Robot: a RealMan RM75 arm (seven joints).
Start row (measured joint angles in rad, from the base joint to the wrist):
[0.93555 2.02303 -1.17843 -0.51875 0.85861 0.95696 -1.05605]
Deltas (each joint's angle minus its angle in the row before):
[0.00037 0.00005 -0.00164 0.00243 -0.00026 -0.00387 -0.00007]
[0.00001 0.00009 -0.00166 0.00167 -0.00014 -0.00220 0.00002]
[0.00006 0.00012 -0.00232 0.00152 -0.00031 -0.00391 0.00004]
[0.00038 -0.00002 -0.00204 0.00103 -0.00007 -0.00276 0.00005]
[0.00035 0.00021 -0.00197 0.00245 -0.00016 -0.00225 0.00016]
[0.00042 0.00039 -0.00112 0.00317 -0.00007 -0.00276 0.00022]
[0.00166 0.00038 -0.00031 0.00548 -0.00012 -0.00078 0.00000]
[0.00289 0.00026 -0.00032 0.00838 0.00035 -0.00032 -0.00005]
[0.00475 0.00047 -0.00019 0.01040 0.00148 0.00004 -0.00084]
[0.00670 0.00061 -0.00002 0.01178 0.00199 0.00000 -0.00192]
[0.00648 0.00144 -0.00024 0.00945 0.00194 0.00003 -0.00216]
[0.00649 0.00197 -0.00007 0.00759 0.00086 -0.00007 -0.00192]
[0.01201 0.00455 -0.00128 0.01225 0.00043 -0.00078 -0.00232]
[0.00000 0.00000 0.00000 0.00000 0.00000 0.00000 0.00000]
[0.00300 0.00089 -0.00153 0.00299 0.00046 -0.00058 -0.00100]
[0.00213 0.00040 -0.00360 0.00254 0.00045 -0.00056 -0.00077]
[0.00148 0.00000 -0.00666 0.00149 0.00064 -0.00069 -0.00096]
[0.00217 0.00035 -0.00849 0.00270 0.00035 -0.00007 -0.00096]
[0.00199 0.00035 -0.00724 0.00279 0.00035 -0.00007 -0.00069]
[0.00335 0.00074 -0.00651 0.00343 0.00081 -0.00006 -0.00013]
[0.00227 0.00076 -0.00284 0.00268 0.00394 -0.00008 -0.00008]
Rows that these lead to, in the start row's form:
[0.93592 2.02308 -1.18007 -0.51632 0.85835 0.95309 -1.05612]
[0.93593 2.02317 -1.18173 -0.51465 0.85821 0.95089 -1.05610]
[0.93599 2.02329 -1.18405 -0.51313 0.85790 0.94698 -1.05606]
[0.93637 2.02327 -1.18609 -0.51210 0.85783 0.94422 -1.05601]
[0.93672 2.02348 -1.18806 -0.50965 0.85767 0.94197 -1.05585]
[0.93714 2.02387 -1.18918 -0.50648 0.85760 0.93921 -1.05563]
[0.93880 2.02425 -1.18949 -0.50100 0.85748 0.93843 -1.05563]
[0.94169 2.02451 -1.18981 -0.49262 0.85783 0.93811 -1.05568]
[0.94644 2.02498 -1.19000 -0.48222 0.85931 0.93815 -1.05652]
[0.95314 2.02559 -1.19002 -0.47044 0.86130 0.93815 -1.05844]
[0.95962 2.02703 -1.19026 -0.46099 0.86324 0.93818 -1.06060]
[0.96611 2.02900 -1.19033 -0.45340 0.86410 0.93811 -1.06252]
[0.97812 2.03355 -1.19161 -0.44115 0.86453 0.93733 -1.06484]
[0.97812 2.03355 -1.19161 -0.44115 0.86453 0.93733 -1.06484]
[0.98112 2.03444 -1.19314 -0.43816 0.86499 0.93675 -1.06584]
[0.98325 2.03484 -1.19674 -0.43562 0.86544 0.93619 -1.06661]
[0.98473 2.03484 -1.20340 -0.43413 0.86608 0.93550 -1.06757]
[0.98690 2.03519 -1.21189 -0.43143 0.86643 0.93543 -1.06853]
[0.98889 2.03554 -1.21913 -0.42864 0.86678 0.93536 -1.06922]
[0.99224 2.03628 -1.22564 -0.42521 0.86759 0.93530 -1.06935]
[0.99451 2.03704 -1.22848 -0.42253 0.87153 0.93522 -1.06943]

